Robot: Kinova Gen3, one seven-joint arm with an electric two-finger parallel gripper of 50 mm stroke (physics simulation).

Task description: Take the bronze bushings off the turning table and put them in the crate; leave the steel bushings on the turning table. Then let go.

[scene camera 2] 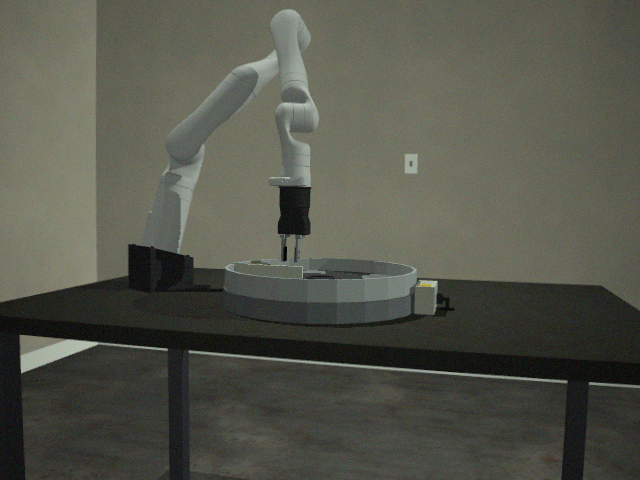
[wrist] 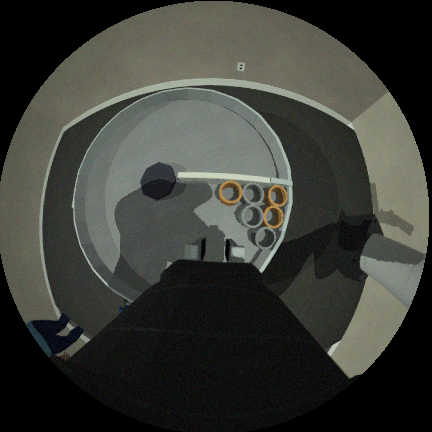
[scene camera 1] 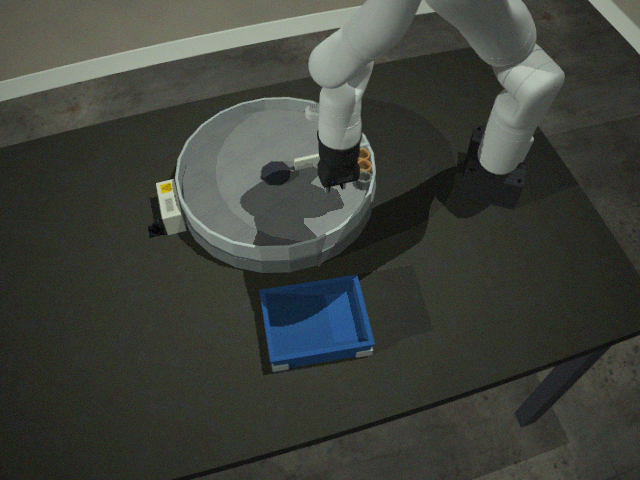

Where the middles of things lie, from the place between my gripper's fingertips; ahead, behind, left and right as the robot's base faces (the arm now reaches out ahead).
Right now the blue crate [scene camera 1: 313, 322] is 11 cm ahead of my hand, 26 cm to the left of it and 6 cm below it.
